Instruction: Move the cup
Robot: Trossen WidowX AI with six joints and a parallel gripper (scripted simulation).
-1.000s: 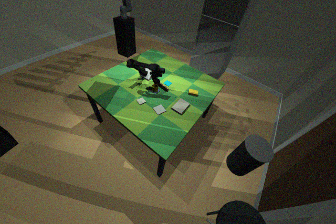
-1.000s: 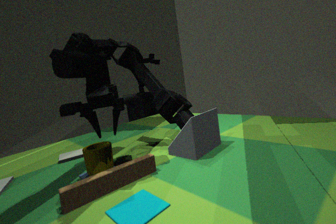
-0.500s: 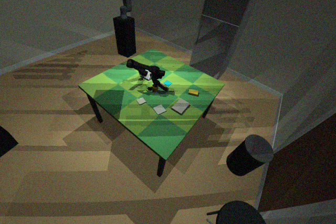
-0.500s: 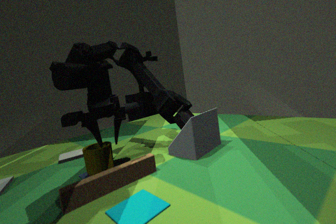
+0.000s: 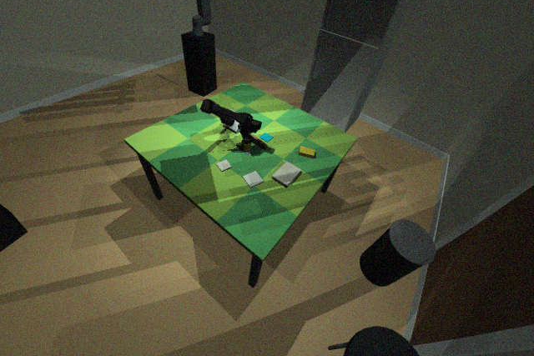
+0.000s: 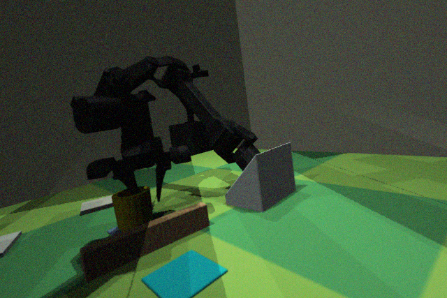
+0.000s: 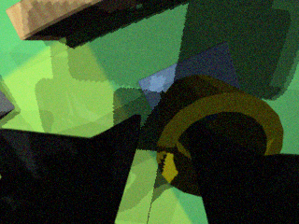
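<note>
Now: gripper tip 5 cm above the blue-grey pad, 3 cm short of it and 2 cm to the left of it. From my gripper tip the other things lie so: wooden bar: 8 cm to the left, 5 cm ahead, 3 cm below; then cyan pad: 18 cm to the left, 8 cm ahead, 5 cm below; then yellow cup: 2 cm to the right, 2 cm ahead, 1 cm below.
</note>
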